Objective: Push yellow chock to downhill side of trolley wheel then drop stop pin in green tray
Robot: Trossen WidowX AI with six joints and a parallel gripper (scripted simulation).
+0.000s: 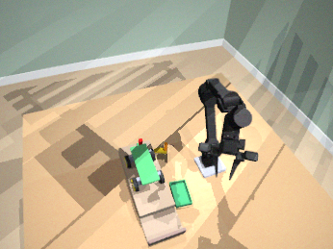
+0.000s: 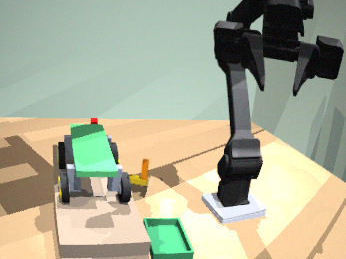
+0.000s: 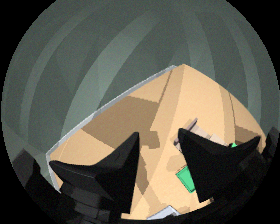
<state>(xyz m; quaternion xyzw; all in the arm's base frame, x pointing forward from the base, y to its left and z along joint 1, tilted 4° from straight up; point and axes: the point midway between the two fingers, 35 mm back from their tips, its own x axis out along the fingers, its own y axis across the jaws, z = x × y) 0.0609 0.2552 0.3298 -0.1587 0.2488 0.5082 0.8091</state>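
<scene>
The chock is 120 mm ahead of my gripper tip, 390 mm to the right of it and 310 mm below it. From my gripper tip the other things lie so: trolley (220 mm ahead, 230 mm to the right, 210 mm below); then red-headed stop pin (230 mm ahead, 340 mm to the right, 190 mm below).
</scene>
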